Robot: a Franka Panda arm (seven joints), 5 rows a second.
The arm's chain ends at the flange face. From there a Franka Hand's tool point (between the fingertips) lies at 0.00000 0.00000 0.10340 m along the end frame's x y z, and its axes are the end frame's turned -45 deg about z.
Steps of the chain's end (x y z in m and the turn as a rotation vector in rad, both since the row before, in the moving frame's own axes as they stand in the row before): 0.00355, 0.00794, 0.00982, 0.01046, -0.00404, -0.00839; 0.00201, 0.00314, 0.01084, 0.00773, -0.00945, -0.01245; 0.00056, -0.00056, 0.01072, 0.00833, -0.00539, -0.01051; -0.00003, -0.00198, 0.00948, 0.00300, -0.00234, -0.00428; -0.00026, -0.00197, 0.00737, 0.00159, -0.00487, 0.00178; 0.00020, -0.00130, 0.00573, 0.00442, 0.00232, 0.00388
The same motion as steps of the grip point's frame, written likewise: -0.00264, 0.00706, 0.00981, 0.01025, 0.00454, -0.00839; -0.00093, 0.00239, 0.01083, 0.01215, -0.00122, -0.01245; 0.00100, -0.00100, 0.01071, 0.00970, 0.00208, -0.01051; 0.00143, -0.00181, 0.00948, 0.00378, 0.00047, -0.00428; 0.00097, -0.00205, 0.00737, 0.00457, -0.00232, 0.00178; 0.00155, -0.00093, 0.00573, 0.00148, 0.00477, 0.00388
